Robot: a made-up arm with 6 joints. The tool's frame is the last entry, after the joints.
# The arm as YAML. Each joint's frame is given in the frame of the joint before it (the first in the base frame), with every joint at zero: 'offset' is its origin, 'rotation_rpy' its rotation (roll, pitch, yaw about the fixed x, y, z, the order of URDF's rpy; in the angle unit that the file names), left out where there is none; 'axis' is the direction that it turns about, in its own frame. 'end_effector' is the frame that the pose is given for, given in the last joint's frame.
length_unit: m
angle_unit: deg
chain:
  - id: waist
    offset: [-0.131, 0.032, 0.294]
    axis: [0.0, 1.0, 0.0]
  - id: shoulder
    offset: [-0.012, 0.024, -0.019]
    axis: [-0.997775, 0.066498, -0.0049]
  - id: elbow
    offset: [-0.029, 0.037, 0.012]
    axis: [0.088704, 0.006, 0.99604]
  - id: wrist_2
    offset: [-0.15, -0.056, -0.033]
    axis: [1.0, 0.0, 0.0]
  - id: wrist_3
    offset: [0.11, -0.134, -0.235]
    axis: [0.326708, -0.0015, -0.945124]
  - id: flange
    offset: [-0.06, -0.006, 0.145]
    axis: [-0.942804, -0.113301, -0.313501]
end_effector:
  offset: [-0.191, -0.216, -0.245]
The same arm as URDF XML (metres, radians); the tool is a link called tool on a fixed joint. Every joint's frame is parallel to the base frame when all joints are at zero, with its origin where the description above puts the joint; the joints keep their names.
<robot name="arm">
  <link name="base_link"/>
  <link name="link1"/>
  <link name="link2"/>
  <link name="link3"/>
  <link name="link4"/>
  <link name="link5"/>
  <link name="link6"/>
  <link name="tool"/>
  <joint name="waist" type="continuous">
    <parent link="base_link"/>
    <child link="link1"/>
    <origin xyz="-0.131 0.032 0.294"/>
    <axis xyz="0 1 0"/>
  </joint>
  <joint name="shoulder" type="continuous">
    <parent link="link1"/>
    <child link="link2"/>
    <origin xyz="-0.012 0.024 -0.019"/>
    <axis xyz="-0.997775 0.066498 -0.0049"/>
  </joint>
  <joint name="elbow" type="continuous">
    <parent link="link2"/>
    <child link="link3"/>
    <origin xyz="-0.029 0.037 0.012"/>
    <axis xyz="0.088704 0.006 0.99604"/>
  </joint>
  <joint name="wrist_2" type="continuous">
    <parent link="link3"/>
    <child link="link4"/>
    <origin xyz="-0.15 -0.056 -0.033"/>
    <axis xyz="1 0 0"/>
  </joint>
  <joint name="wrist_3" type="continuous">
    <parent link="link4"/>
    <child link="link5"/>
    <origin xyz="0.11 -0.134 -0.235"/>
    <axis xyz="0.326708 -0.0015 -0.945124"/>
  </joint>
  <joint name="flange" type="continuous">
    <parent link="link5"/>
    <child link="link6"/>
    <origin xyz="-0.06 -0.006 0.145"/>
    <axis xyz="-0.942804 -0.113301 -0.313501"/>
  </joint>
  <joint name="tool_fixed" type="fixed">
    <parent link="link6"/>
    <child link="tool"/>
    <origin xyz="-0.191 -0.216 -0.245"/>
  </joint>
</robot>

